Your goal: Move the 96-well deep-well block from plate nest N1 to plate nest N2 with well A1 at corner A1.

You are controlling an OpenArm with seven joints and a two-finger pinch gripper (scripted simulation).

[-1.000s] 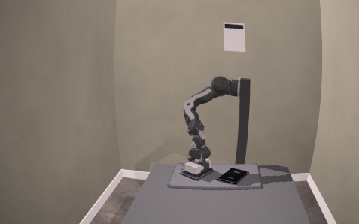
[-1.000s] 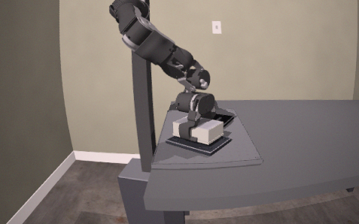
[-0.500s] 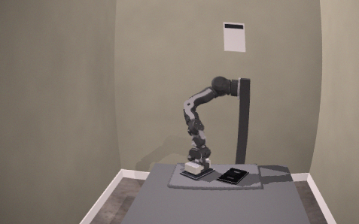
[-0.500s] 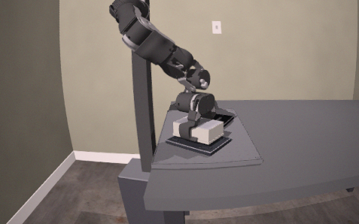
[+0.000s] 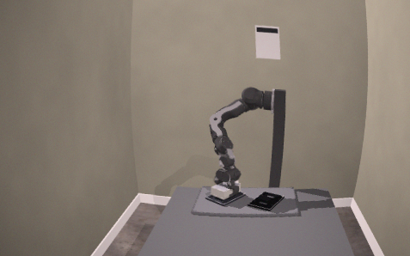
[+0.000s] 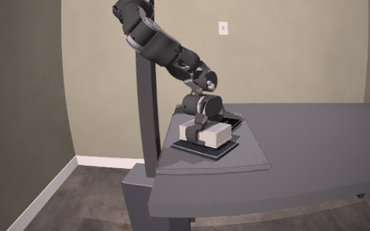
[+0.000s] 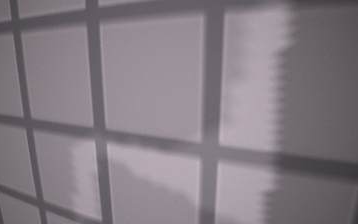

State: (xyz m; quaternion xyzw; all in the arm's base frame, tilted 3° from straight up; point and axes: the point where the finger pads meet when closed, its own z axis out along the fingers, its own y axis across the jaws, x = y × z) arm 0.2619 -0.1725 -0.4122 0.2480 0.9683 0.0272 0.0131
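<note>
The plate nest N2 lies 3 cm below my hand. The rest, counted from my hand: plate nest N1: 1 cm ahead, 21 cm to the left, 3 cm below; A1 mark: 4 cm behind, 8 cm to the left, 2 cm below; white deep-well block: 2 cm above.
</note>
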